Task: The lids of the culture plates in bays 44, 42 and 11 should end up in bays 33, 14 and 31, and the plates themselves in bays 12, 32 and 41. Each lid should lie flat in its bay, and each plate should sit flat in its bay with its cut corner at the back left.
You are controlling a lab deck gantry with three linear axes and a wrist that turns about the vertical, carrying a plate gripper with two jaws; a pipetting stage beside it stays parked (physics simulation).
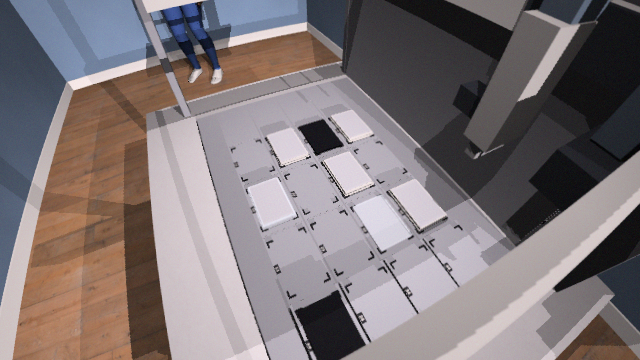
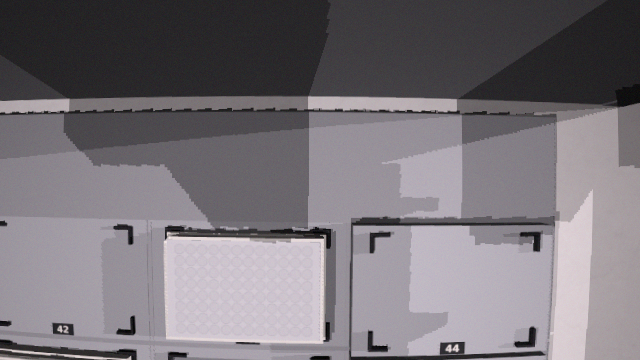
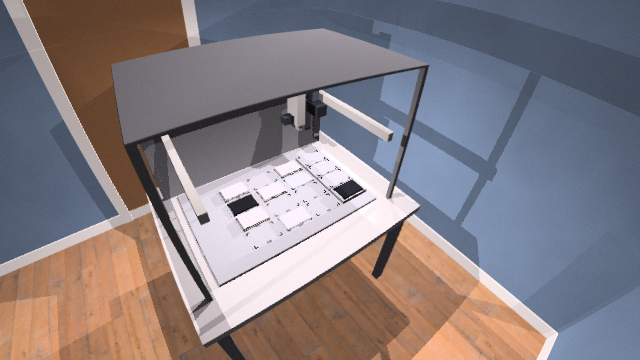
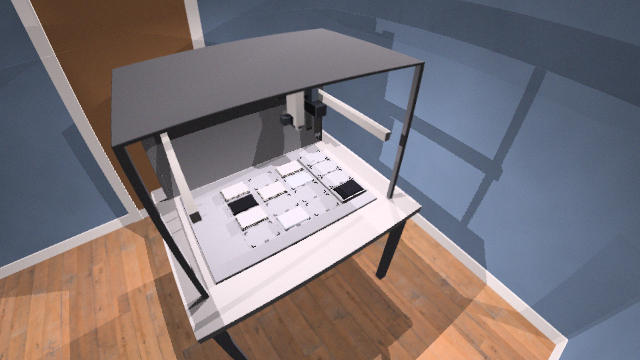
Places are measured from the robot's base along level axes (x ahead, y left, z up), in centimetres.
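Where they show: gripper, fingertip midpoint: (image 1: 523, 225) (image 3: 311, 132) (image 4: 312, 132); robot's base, origin of the base link: (image 1: 232, 149) (image 3: 256, 247) (image 4: 253, 246).
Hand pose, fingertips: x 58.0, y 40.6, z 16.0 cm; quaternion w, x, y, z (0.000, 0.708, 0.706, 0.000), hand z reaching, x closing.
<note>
Things, the pixels of their top centre, and the offset from my fingertips.
- pale plate with a clear rim, middle of its top: (image 1: 270, 199) (image 3: 295, 216) (image 4: 293, 216) dx -35.2, dy -36.3, dz -14.6 cm
- bay 32 plate, middle of its top: (image 1: 347, 170) (image 3: 271, 190) (image 4: 271, 189) dx -35.2, dy -14.9, dz -14.6 cm
- bay 41 plate, middle of its top: (image 1: 351, 123) (image 3: 233, 190) (image 4: 234, 190) dx -51.6, dy -4.2, dz -14.6 cm
- clear lid, middle of its top: (image 1: 381, 220) (image 3: 298, 179) (image 4: 299, 179) dx -18.8, dy -14.9, dz -15.2 cm
- bay 43 plate, middle of its top: (image 2: 242, 290) (image 1: 418, 201) (image 3: 288, 167) (image 4: 289, 167) dx -18.8, dy -4.2, dz -14.6 cm
- bay 21 plate, middle of its top: (image 1: 286, 144) (image 3: 252, 217) (image 4: 251, 216) dx -51.6, dy -25.6, dz -14.6 cm
A pale plate with a clear rim (image 1: 272, 202) (image 3: 295, 217) sits in bay 12. White plates are in bay 32 and bay 41: the bay 32 plate (image 1: 348, 173) (image 4: 272, 190) and the bay 41 plate (image 1: 351, 126) (image 3: 234, 191). A clear lid (image 1: 382, 227) (image 4: 300, 180) lies flat in bay 33. A black lid (image 1: 330, 325) (image 3: 348, 190) lies in bay 14, and another black lid (image 1: 320, 136) (image 4: 243, 204) in bay 31. Cut corners are too small to make out. My gripper (image 3: 312, 133) (image 4: 313, 132) hangs high over the back right, seemingly open, with nothing visible between its jaws.
Other white plates stand in bay 43 and bay 21: the bay 43 plate (image 1: 417, 205) (image 2: 245, 290) and the bay 21 plate (image 1: 287, 146) (image 3: 252, 216). The parked pipetting stage (image 3: 297, 112) (image 4: 296, 110) hangs left of the gripper. Bays 42 and 44 hold no plate.
</note>
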